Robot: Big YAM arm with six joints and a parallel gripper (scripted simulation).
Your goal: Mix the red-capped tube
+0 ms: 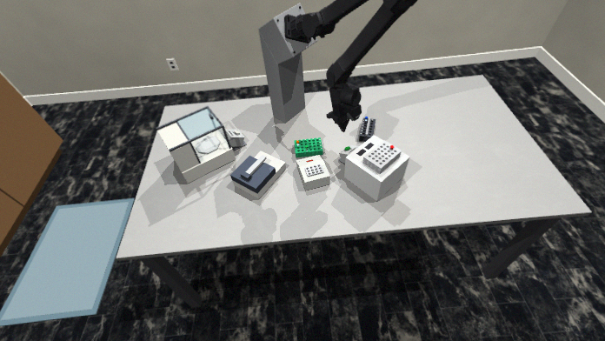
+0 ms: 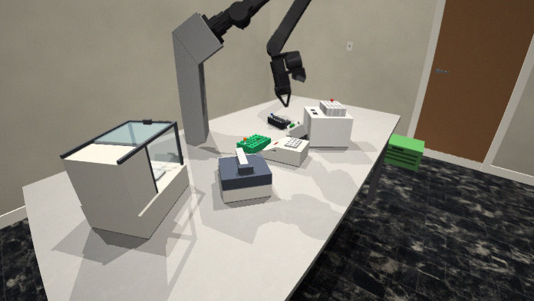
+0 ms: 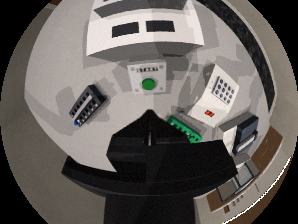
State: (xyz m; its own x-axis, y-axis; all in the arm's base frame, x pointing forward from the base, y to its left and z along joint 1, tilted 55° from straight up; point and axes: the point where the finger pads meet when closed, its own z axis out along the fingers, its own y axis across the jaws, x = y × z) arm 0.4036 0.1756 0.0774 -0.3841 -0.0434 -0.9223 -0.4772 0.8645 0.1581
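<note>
My gripper is now 9 cm above the green start key, 2 cm to the right of it and 2 cm short of it. The rest, counted from my hand: green tube rack RK 16 cm to the right, 15 cm below, 4 cm behind; then dry block DB 13 cm to the right, 13 cm below, 11 cm ahead; then pale-capped tube 16 cm to the right, 13 cm below, 1 cm behind.
</note>
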